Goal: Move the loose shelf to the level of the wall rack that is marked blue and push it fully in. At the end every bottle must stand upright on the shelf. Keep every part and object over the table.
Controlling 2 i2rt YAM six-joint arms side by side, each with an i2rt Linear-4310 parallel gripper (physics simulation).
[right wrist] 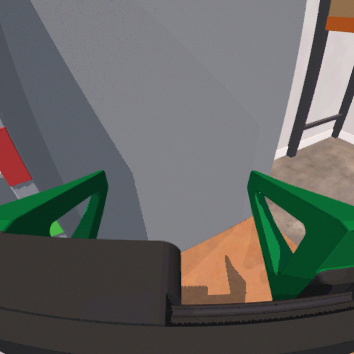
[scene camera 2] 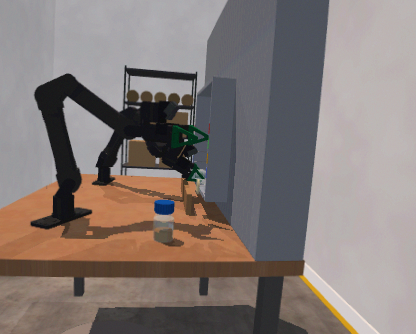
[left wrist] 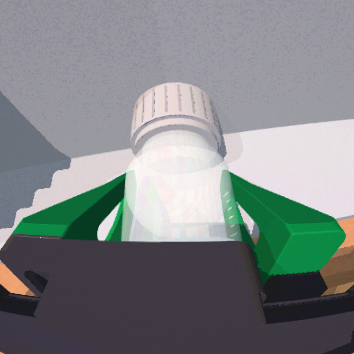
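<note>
My left gripper (scene camera 2: 196, 174) (left wrist: 177, 177) is shut on a clear bottle with a white ribbed cap (left wrist: 175, 112), which leans a little in the left wrist view. Behind it lies a pale flat surface (left wrist: 295, 160); I cannot tell whether this is the loose shelf or the rack's floor. My right gripper (scene camera 2: 204, 136) (right wrist: 177, 178) is open and empty beside the wall rack (scene camera 2: 221, 145). A red mark (right wrist: 15, 159) and part of a green mark (right wrist: 56, 229) show at the rack; the blue mark is too small to make out surely. A blue-capped bottle (scene camera 2: 163, 226) stands upright on the table.
Low wooden blocks (scene camera 2: 188, 201) stand on the table (scene camera 2: 115, 250) below the rack. A tall grey wall panel (scene camera 2: 290, 130) rises behind the rack along the table's edge. A dark storage shelf unit (scene camera 2: 161, 72) with boxes stands in the background.
</note>
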